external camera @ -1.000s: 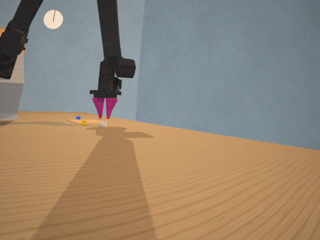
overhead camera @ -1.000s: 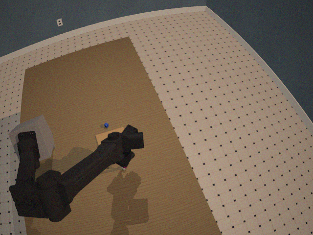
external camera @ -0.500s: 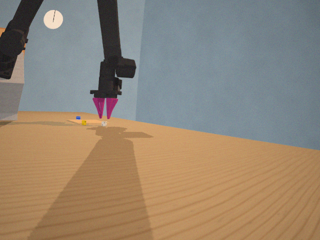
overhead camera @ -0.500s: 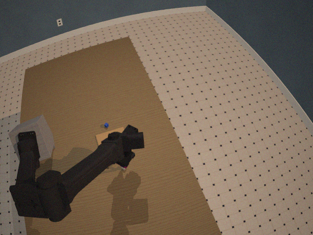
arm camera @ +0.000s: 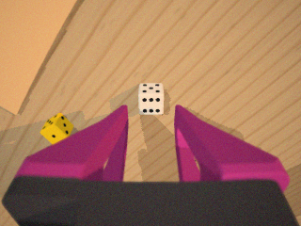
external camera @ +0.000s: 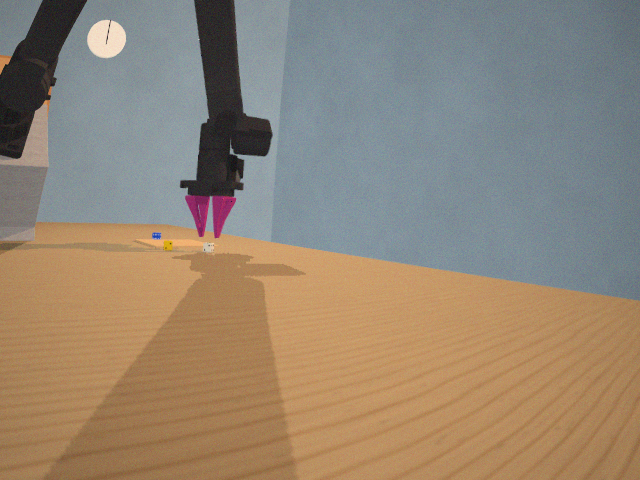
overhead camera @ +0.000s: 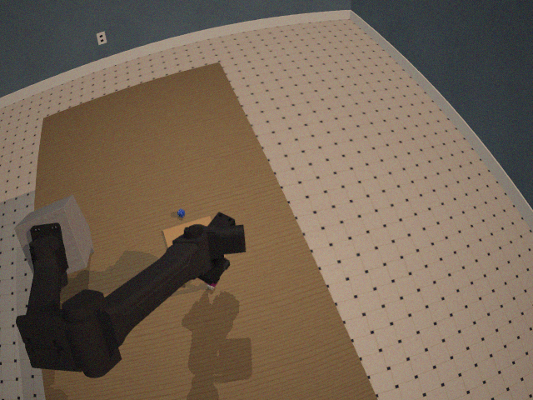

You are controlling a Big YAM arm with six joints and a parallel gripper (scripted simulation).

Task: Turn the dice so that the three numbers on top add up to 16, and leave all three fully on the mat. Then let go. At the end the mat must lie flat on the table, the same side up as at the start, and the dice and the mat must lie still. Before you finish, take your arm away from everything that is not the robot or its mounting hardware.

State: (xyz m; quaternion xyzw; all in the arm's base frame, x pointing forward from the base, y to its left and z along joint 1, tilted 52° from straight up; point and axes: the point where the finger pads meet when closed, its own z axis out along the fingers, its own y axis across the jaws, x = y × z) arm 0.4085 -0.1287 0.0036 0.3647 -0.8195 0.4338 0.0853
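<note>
Right now my hand is 3 cm above the white die. Also, from my hand: mat (2 cm behind, 14 cm to the left, 3 cm below); blue die (3 cm behind, 24 cm to the left, 3 cm below); yellow die (7 cm behind, 3 cm to the left, 3 cm below).
</note>
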